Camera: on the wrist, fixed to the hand. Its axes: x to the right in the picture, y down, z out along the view.
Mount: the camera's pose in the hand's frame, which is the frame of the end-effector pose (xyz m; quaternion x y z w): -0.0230 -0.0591 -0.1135 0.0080 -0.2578 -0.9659 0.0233
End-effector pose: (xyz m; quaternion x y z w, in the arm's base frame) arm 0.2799 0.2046 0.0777 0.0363 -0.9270 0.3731 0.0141
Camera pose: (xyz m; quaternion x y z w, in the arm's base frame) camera 0.3073 0.2420 0.1992 0.9925 0.0128 -0.0069 0.1214
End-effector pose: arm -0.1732 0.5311 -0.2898 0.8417 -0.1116 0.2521 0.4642
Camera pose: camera -0.2042 0.6573 -0.2946 0.1961 0.6928 -0.6586 0.2188
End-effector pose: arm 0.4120 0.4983 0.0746 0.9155 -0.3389 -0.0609 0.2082
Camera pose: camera 0.4583 0.5921 0.1518 -0.3346 -0.8222 0.4358 0.1487
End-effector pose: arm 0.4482 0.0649 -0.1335 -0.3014 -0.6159 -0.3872 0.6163
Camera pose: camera 0.4591 -0.0596 -0.1693 -0.4930 0.4675 0.5217 0.5160
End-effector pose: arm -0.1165 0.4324 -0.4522 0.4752 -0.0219 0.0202 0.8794
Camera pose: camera -0.1339 0.4947 -0.5650 0.0445 0.2319 -0.9712 0.0306
